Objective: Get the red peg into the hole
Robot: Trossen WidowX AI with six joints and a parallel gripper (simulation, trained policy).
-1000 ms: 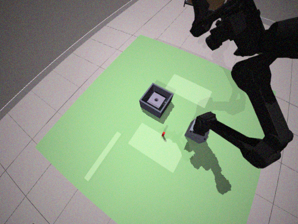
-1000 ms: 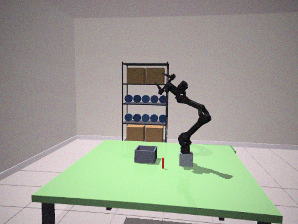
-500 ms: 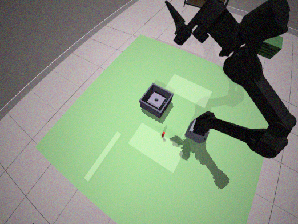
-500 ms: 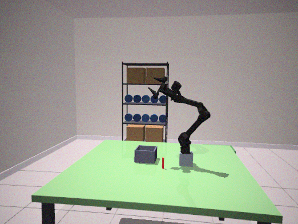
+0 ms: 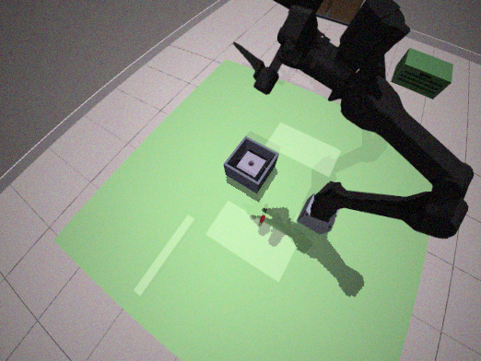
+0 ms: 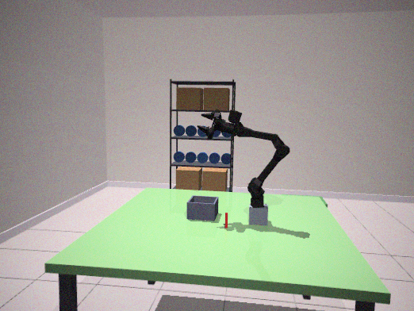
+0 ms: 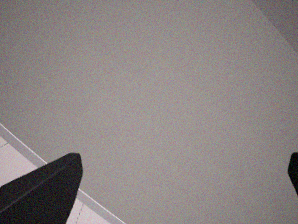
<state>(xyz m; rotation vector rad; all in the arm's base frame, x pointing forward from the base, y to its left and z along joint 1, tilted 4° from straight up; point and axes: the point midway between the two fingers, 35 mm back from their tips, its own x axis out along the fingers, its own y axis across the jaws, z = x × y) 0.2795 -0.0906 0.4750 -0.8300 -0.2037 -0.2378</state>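
My gripper tip is now 15 cm past the red peg, 21 cm to the right of it and 52 cm above it. From my gripper tip the other things lie so: grey box 3 cm behind, 1 cm to the left, 53 cm below; plate 3 cm behind, 1 cm to the left, 51 cm below.
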